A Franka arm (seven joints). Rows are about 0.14 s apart.
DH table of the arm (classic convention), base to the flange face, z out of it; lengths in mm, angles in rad. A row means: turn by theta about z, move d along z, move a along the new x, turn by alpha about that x. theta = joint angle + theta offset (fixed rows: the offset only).
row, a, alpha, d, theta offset
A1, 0, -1.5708, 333, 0
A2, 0, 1.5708, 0, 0
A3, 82.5, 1.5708, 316, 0
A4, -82.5, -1.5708, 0, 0
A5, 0, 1.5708, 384, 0
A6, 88, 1.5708, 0, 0
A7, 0, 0, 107, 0
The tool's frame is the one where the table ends.
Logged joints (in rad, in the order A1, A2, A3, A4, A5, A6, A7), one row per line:
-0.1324, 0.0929, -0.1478, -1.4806, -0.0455, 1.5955, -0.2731
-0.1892, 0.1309, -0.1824, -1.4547, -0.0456, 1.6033, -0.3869
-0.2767, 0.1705, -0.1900, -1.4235, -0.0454, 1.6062, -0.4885
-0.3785, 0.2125, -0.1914, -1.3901, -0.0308, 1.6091, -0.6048
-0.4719, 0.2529, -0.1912, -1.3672, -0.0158, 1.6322, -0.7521
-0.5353, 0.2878, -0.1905, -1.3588, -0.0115, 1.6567, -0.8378
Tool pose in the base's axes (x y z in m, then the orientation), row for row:
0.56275, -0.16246, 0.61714, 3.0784, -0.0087, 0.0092
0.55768, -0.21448, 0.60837, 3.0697, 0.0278, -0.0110
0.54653, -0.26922, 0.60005, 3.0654, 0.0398, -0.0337
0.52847, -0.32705, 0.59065, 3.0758, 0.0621, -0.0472
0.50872, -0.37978, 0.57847, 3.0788, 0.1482, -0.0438
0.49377, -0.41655, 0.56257, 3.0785, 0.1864, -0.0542
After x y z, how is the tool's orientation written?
As a rotation vector, in radians.
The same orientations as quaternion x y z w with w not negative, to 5 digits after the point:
0.99949, -0.00282, 0.00299, 0.03158
0.99931, 0.00905, -0.00358, 0.03587
0.99914, 0.01297, -0.01098, 0.03787
0.99915, 0.02017, -0.01533, 0.03240
0.99831, 0.04805, -0.01420, 0.02945
0.99761, 0.06040, -0.01756, 0.02849

